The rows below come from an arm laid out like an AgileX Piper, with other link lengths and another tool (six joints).
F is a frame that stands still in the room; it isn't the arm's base.
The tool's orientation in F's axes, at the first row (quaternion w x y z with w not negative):
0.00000, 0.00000, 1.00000, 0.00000
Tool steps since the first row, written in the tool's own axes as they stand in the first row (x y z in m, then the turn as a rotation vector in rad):
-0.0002, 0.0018, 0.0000, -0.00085, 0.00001, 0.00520
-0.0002, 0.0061, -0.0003, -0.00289, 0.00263, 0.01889
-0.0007, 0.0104, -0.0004, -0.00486, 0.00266, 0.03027
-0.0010, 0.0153, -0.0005, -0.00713, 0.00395, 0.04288
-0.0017, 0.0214, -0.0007, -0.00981, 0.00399, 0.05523
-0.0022, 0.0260, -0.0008, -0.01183, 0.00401, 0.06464
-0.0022, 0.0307, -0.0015, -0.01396, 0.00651, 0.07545
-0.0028, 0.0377, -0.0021, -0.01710, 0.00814, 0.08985
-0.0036, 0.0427, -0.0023, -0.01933, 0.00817, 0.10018
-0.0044, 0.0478, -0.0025, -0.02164, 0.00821, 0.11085
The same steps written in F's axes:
0.0002, 0.0018, 0.0000, 0.00085, 0.00001, -0.00520
0.0002, 0.0061, 0.0003, 0.00289, 0.00263, -0.01889
0.0007, 0.0104, 0.0004, 0.00486, 0.00266, -0.03027
0.0010, 0.0153, 0.0005, 0.00713, 0.00395, -0.04288
0.0017, 0.0214, 0.0007, 0.00981, 0.00399, -0.05523
0.0022, 0.0260, 0.0008, 0.01183, 0.00401, -0.06464
0.0022, 0.0307, 0.0015, 0.01396, 0.00651, -0.07545
0.0028, 0.0377, 0.0021, 0.01710, 0.00814, -0.08985
0.0036, 0.0427, 0.0023, 0.01933, 0.00817, -0.10018
0.0044, 0.0478, 0.0025, 0.02164, 0.00821, -0.11085

